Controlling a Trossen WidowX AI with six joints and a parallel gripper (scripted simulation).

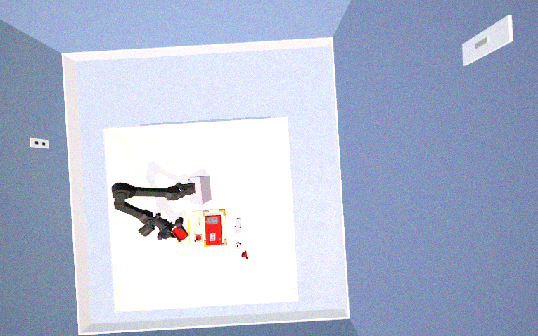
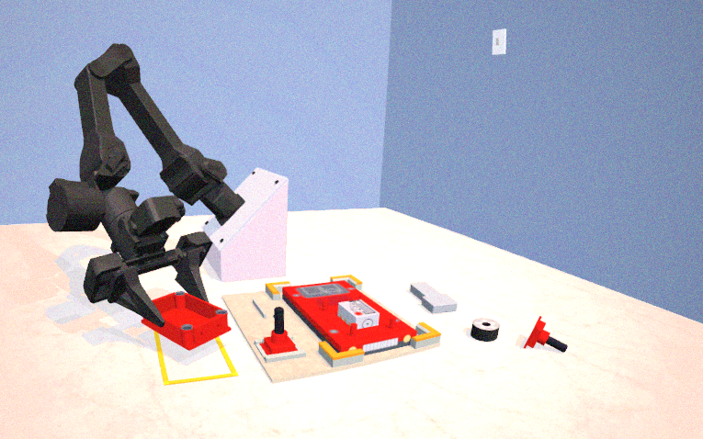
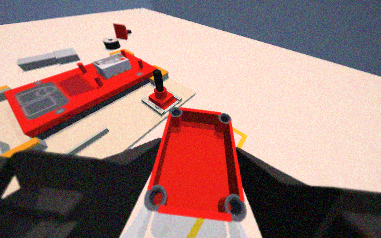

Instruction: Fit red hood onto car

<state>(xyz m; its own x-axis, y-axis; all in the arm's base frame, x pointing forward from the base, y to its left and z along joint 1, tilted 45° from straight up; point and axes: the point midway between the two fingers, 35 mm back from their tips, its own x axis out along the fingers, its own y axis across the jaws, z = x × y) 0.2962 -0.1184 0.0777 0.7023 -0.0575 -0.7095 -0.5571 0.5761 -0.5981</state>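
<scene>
Right now the black post is 100 mm to the left of my gripper tip, 40 mm ahead of it and 10 mm below it. The rest, counted from my gripper tip: black wheel: 380 mm to the left, 100 mm ahead, 30 mm below; then white engine block: 220 mm to the left, 30 mm ahead, 20 mm below; then red hood: 10 mm below.
</scene>
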